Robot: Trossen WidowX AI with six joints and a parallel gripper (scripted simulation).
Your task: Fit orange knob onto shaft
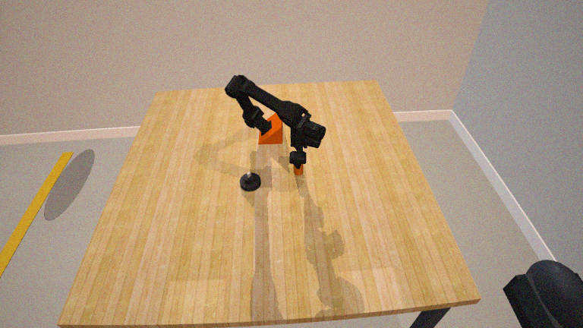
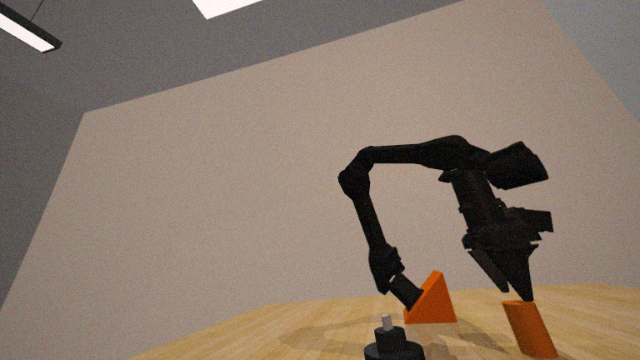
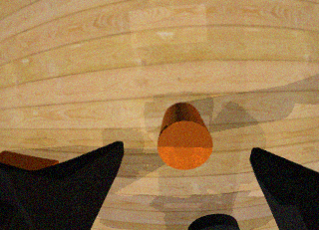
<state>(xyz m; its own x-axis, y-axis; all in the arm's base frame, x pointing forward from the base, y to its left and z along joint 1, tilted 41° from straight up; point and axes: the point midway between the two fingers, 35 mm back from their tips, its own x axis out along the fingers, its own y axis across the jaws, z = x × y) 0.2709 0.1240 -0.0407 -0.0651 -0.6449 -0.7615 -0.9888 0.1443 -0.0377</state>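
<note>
Now: gripper tip 2 cm above the orange knob. The rest, counted from my gripper tip: round pedestal (4 cm ahead, 20 cm to the right, 4 cm below).
</note>
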